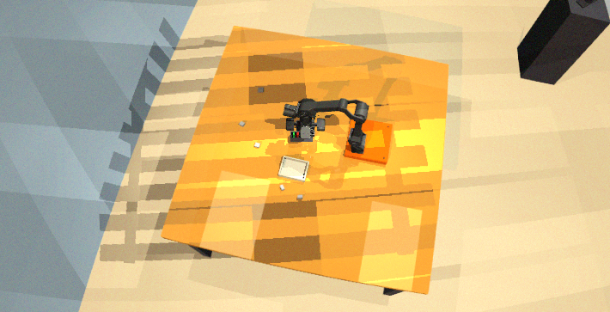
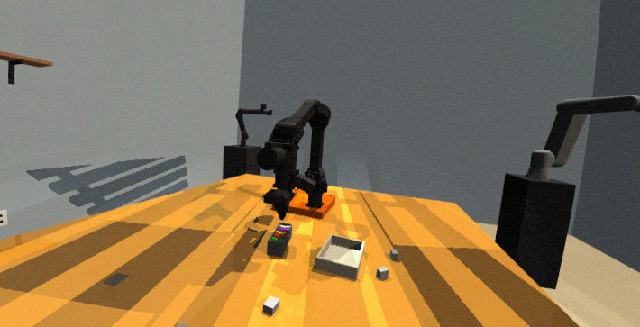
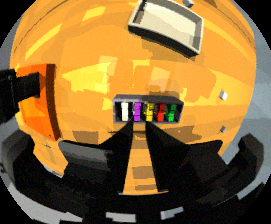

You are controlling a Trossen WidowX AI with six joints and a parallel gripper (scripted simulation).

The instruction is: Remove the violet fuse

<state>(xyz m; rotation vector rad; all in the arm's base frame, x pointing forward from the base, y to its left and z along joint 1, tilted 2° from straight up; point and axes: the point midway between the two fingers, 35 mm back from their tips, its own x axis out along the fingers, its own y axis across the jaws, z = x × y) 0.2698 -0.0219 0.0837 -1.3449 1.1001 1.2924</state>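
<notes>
Right now the violet fuse is 50 mm below my gripper tip. The rest, counted from my gripper tip: tray (180 mm to the left, 70 mm below, 30 mm ahead); flat grey piece (290 mm ahead, 240 mm to the right, 70 mm below).
</notes>
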